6 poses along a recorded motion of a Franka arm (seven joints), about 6.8 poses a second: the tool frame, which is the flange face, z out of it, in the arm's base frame.
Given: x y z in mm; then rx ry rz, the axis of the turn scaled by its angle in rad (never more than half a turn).
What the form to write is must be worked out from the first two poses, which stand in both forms.
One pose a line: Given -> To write
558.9, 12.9, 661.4, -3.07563, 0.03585, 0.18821 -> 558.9, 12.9, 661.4, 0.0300, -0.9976, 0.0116, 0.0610
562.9, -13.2, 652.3, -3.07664, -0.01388, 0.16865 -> 562.9, -13.2, 652.3, 0.0301, -0.9980, -0.0045, 0.0547
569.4, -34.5, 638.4, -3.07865, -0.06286, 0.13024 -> 569.4, -34.5, 638.4, 0.0298, -0.9985, -0.0204, 0.0422
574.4, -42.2, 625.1, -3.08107, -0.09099, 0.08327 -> 574.4, -42.2, 625.1, 0.0290, -0.9988, -0.0295, 0.0270
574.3, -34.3, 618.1, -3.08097, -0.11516, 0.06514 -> 574.3, -34.3, 618.1, 0.0289, -0.9987, -0.0373, 0.0211
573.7, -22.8, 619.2, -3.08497, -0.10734, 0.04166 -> 573.7, -22.8, 619.2, 0.0272, -0.9989, -0.0348, 0.0135
